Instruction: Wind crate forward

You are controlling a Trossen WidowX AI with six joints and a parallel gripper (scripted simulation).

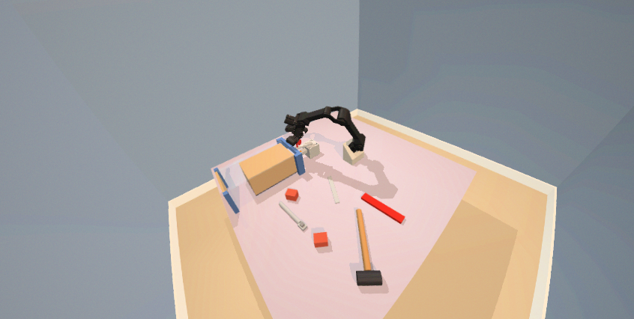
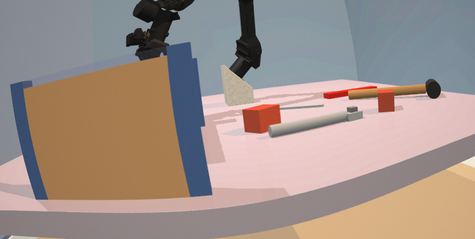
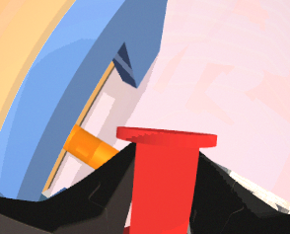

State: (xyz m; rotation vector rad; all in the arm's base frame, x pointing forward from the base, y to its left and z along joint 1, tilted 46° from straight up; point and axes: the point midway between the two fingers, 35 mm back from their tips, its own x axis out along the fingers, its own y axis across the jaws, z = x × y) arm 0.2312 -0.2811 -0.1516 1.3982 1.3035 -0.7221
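Now: the pale crank arm 4 cm behind my gripper tip, 3 cm to the left of it and 3 cm below it. Also, from my gripper tip: red knob 2 cm to the left; pale winch 12 cm behind, 4 cm to the left, 10 cm below; blue frame 6 cm ahead, 3 cm to the left, 3 cm below.
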